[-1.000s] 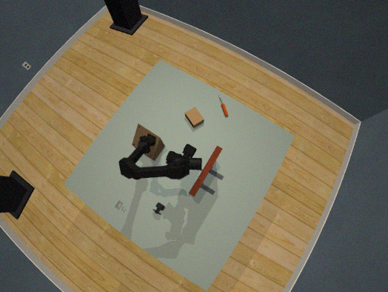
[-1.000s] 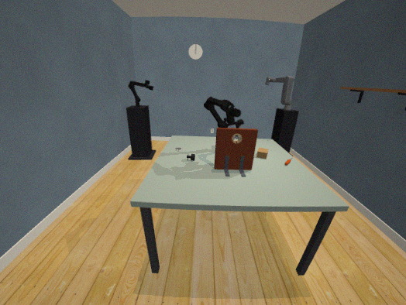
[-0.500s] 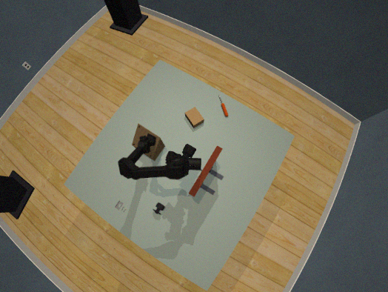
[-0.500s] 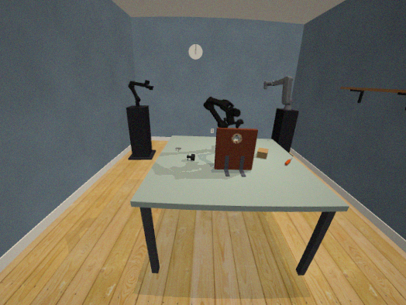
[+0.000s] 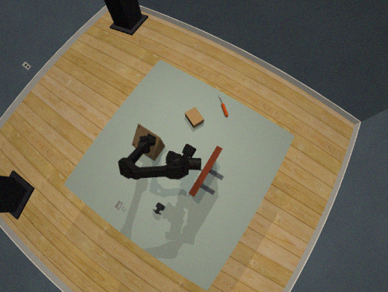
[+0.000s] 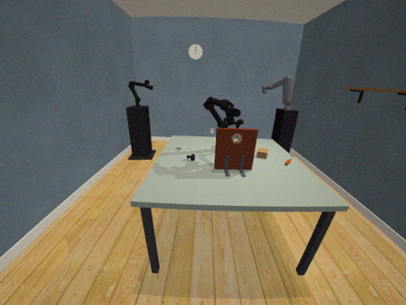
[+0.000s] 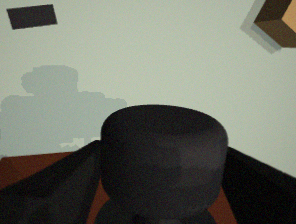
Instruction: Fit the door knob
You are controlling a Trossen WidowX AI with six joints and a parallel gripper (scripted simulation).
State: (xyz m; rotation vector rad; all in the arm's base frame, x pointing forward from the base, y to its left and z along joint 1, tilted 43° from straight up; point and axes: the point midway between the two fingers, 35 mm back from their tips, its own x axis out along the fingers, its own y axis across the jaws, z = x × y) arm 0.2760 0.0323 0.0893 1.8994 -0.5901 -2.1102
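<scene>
My gripper is now 40 mm short of the dark door knob, 10 mm to the right of it and 30 mm above it. Round my hand: wooden block (120 mm behind, 350 mm to the left, 260 mm below).
</scene>
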